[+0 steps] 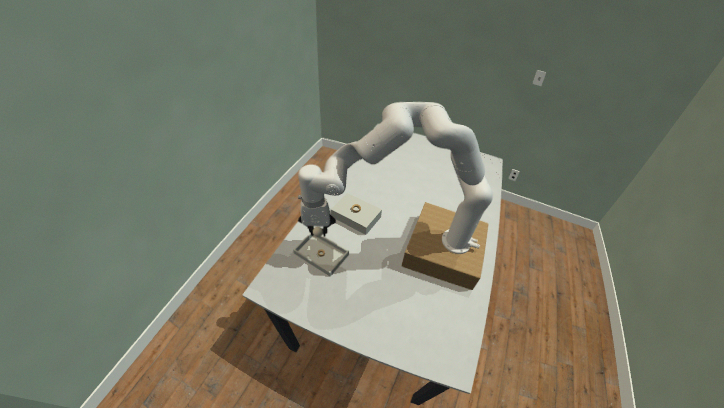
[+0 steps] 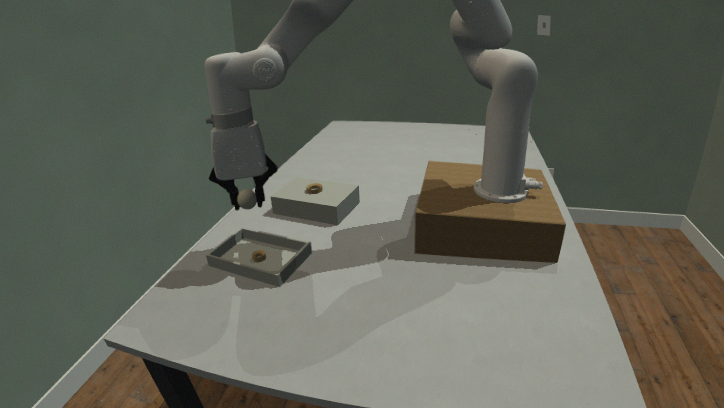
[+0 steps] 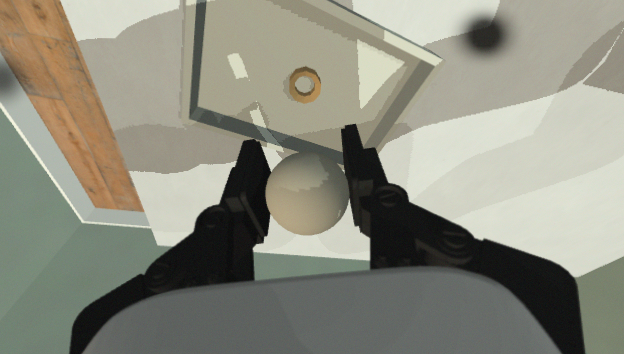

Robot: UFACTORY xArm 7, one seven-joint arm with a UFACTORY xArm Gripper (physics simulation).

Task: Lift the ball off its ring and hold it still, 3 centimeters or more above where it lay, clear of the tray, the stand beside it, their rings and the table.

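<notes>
A beige ball is between the black fingers of my gripper, which is shut on it. The ball hangs in the air well above the table, apart from the tray and the stand. The shallow grey tray lies on the table below. Its small orange ring lies on the tray floor with no ball on it. The stand, a pale low block, is beside the tray and carries another orange ring.
A wooden block bears the arm's base on the right part of the white table. Green walls stand behind and to the left of the table. The table's edge is near the gripper.
</notes>
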